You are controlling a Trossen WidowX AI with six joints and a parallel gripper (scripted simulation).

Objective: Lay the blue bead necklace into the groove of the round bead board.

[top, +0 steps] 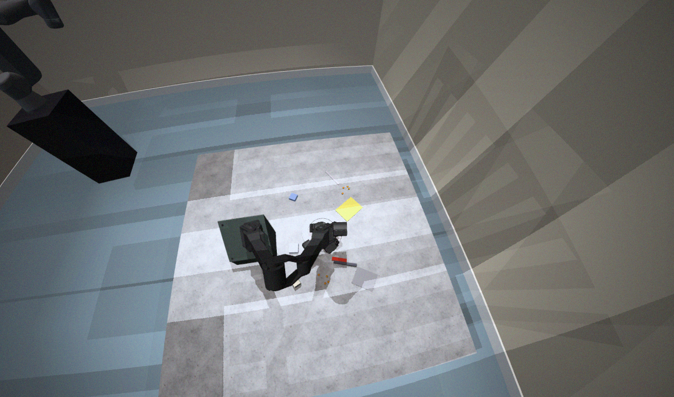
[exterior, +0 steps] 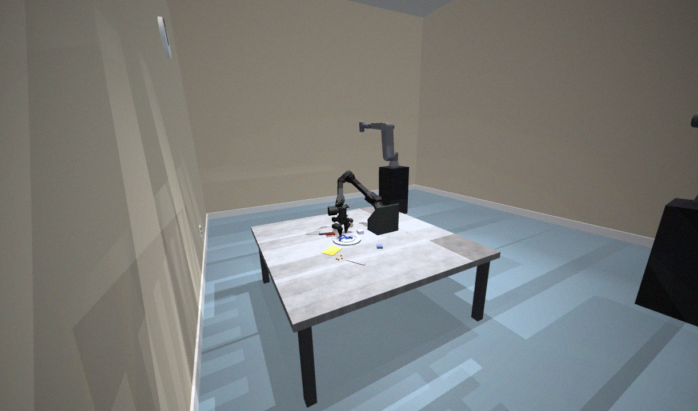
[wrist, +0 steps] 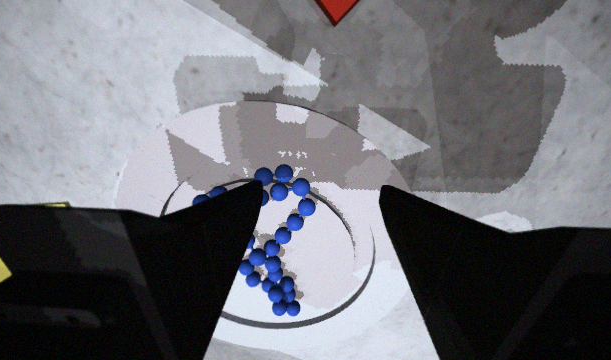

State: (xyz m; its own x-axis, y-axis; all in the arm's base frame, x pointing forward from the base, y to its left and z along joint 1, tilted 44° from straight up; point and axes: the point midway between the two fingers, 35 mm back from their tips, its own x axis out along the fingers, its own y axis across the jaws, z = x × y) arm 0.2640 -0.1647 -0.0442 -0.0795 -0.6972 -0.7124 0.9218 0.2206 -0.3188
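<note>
Now: gripper tip 7 cm to the right of the round white bead board, 1 cm short of it and 1 cm above it. The rest, counted from my gripper tip: cream cube (16 cm behind, 14 cm to the right); then yellow sheet (18 cm ahead, 16 cm to the left, 2 cm below); then grey tool (10 cm to the right, 7 cm ahead, 1 cm below).
</note>
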